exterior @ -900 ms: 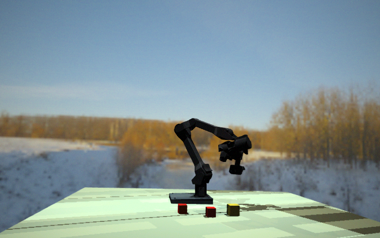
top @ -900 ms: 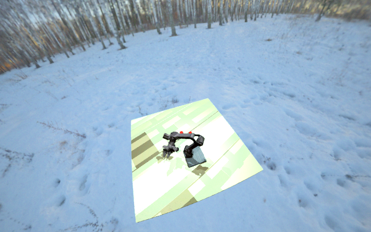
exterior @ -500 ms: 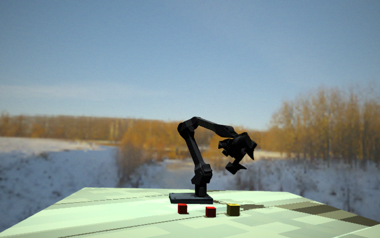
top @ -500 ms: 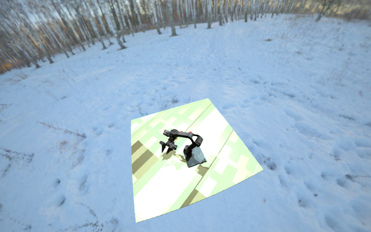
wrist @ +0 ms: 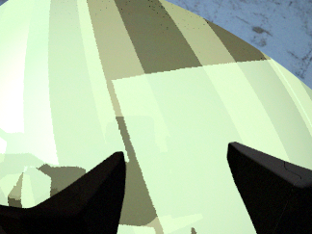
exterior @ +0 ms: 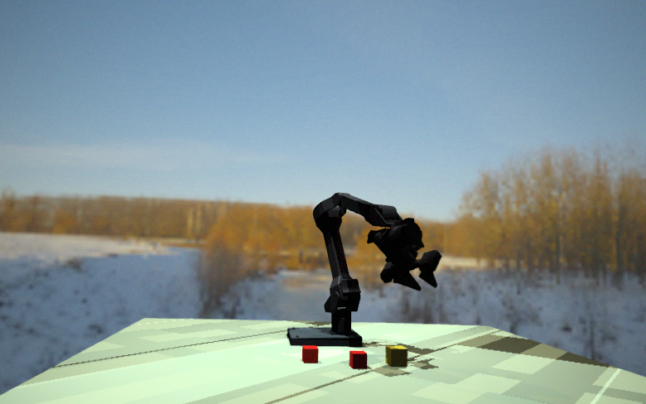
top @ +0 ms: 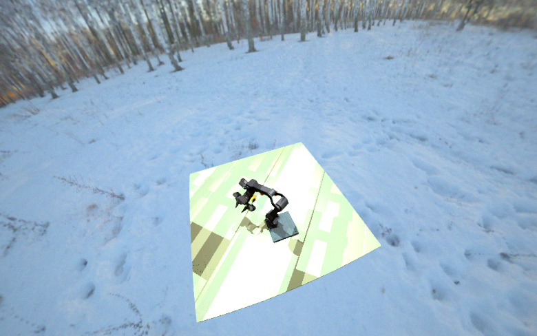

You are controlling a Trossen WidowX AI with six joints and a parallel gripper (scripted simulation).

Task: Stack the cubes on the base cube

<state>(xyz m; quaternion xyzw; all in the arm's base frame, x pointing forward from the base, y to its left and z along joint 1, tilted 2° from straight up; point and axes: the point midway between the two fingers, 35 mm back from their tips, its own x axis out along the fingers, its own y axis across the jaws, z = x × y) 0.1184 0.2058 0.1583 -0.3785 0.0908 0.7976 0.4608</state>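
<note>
The yellow base cube lies 180 mm ahead of my gripper tip, 120 mm to the right of it and 150 mm below it.
</note>
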